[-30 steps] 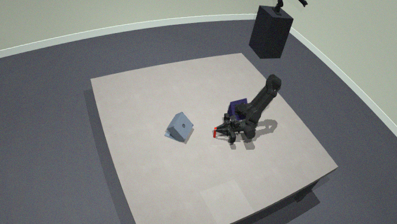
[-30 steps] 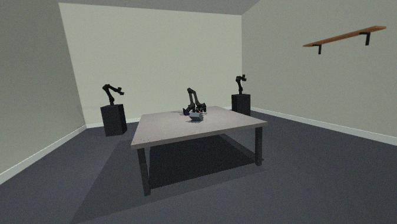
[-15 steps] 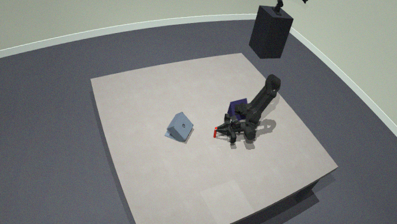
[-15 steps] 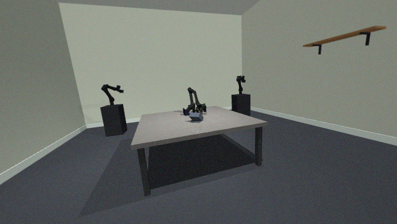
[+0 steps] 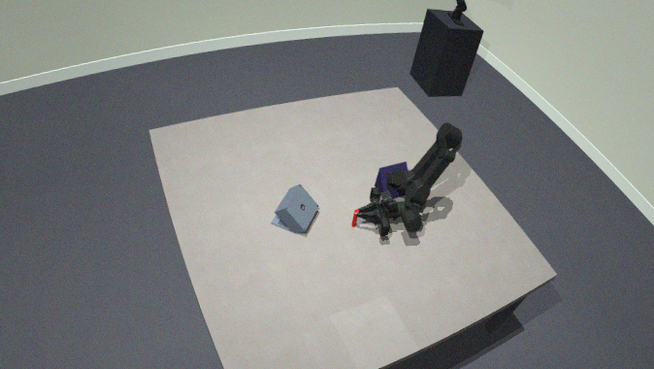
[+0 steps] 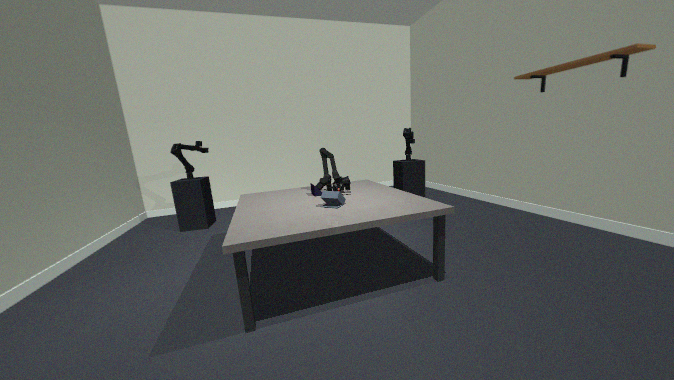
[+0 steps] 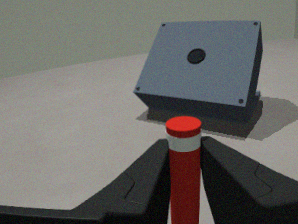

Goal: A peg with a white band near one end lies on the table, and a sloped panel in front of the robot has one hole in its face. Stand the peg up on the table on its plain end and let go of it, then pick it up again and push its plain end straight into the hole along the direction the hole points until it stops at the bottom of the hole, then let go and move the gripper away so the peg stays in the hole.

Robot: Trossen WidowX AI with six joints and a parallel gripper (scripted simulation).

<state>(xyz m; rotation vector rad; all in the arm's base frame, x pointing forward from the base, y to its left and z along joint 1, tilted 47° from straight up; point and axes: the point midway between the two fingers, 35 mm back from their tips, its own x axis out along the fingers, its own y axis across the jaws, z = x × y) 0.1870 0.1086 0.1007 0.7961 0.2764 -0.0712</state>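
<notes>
The red peg lies 10 mm below my gripper tip. Round my gripper tip: blue-grey sloped panel (190 mm ahead, 70 mm to the right, 20 mm below).
</notes>
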